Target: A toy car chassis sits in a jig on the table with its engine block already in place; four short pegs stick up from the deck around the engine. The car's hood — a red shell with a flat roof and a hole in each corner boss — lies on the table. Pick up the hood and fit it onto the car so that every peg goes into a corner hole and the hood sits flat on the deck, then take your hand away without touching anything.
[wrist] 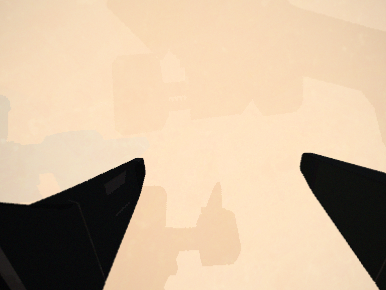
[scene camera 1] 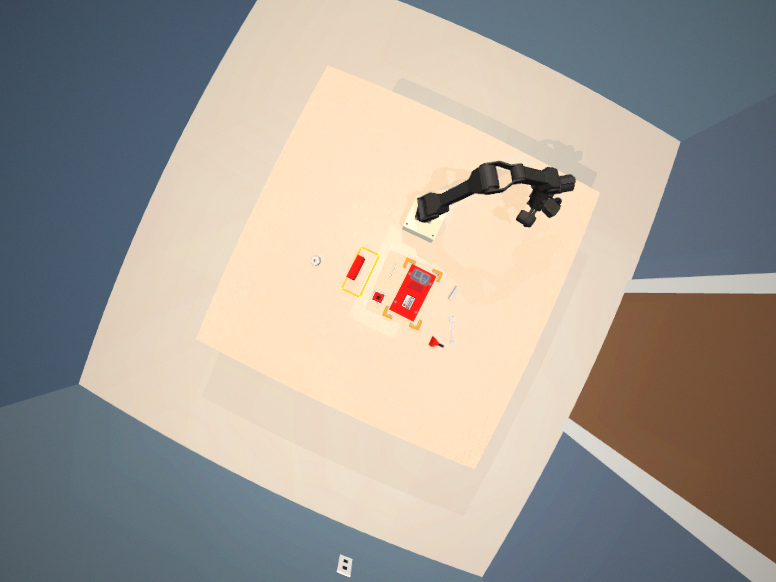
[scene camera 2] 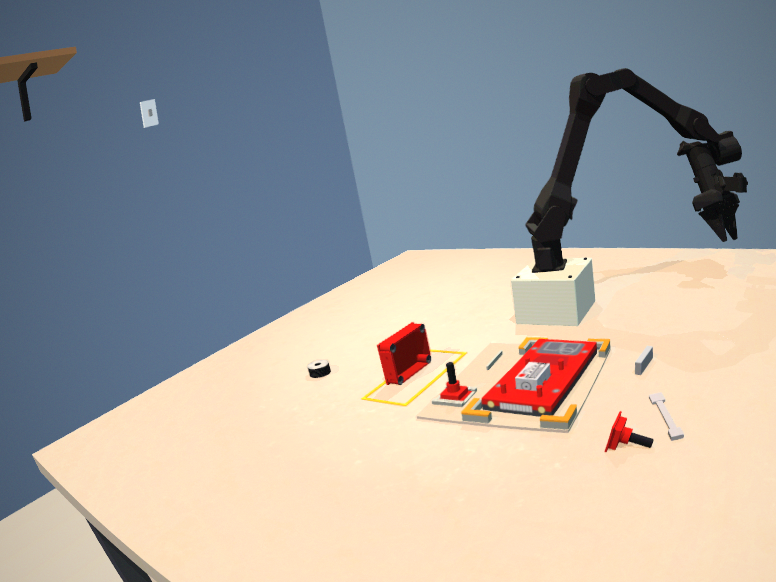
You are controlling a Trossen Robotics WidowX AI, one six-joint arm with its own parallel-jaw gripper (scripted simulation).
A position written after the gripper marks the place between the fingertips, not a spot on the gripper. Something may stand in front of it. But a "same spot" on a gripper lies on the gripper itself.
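Labels:
Gripper visible in scene camera 1 (530,218), in scene camera 2 and in the wrist view. On the gripper, (wrist: 78,231) and (scene camera 2: 730,214) are the same spot.

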